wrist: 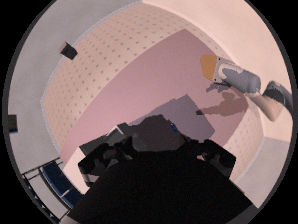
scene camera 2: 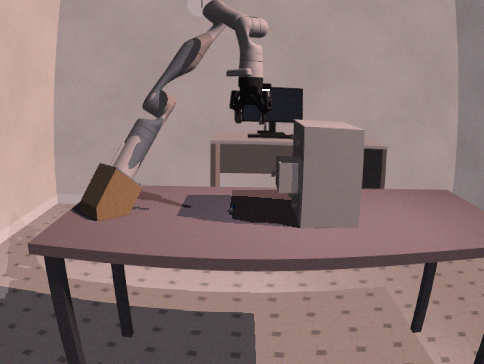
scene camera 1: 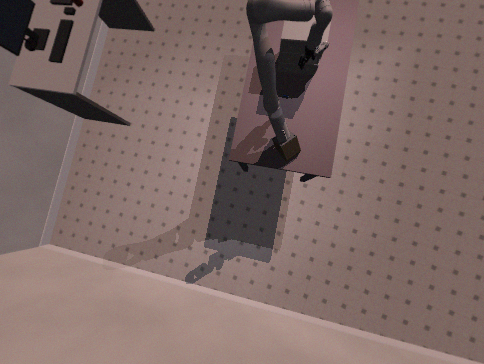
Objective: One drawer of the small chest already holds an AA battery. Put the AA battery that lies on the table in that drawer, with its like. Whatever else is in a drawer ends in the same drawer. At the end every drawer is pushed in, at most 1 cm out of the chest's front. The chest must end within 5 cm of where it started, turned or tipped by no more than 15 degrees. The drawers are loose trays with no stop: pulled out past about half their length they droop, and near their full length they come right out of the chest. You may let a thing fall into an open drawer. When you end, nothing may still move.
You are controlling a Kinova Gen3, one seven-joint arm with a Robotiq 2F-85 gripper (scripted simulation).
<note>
The pictures show: the gripper and a small grey chest.
The gripper is seen too in the wrist view.
</note>
